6 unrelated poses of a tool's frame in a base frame.
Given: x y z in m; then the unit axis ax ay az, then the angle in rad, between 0 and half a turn.
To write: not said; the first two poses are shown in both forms.
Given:
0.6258, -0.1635, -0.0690, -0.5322, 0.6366, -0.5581, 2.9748
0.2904, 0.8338, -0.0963, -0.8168, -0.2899, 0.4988, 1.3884
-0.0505, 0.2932, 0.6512, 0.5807, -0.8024, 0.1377, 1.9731
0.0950, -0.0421, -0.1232, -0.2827, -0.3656, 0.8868, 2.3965
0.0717, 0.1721, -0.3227, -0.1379, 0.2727, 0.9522, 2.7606
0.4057, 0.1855, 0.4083, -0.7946, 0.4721, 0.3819, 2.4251
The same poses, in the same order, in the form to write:
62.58, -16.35, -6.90, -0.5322, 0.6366, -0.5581, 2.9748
29.04, 83.38, -9.63, -0.8168, -0.2899, 0.4988, 1.3884
-5.05, 29.32, 65.12, 0.5807, -0.8024, 0.1377, 1.9731
9.50, -4.21, -12.32, -0.2827, -0.3656, 0.8868, 2.3965
7.17, 17.21, -32.27, -0.1379, 0.2727, 0.9522, 2.7606
40.57, 18.55, 40.83, -0.7946, 0.4721, 0.3819, 2.4251

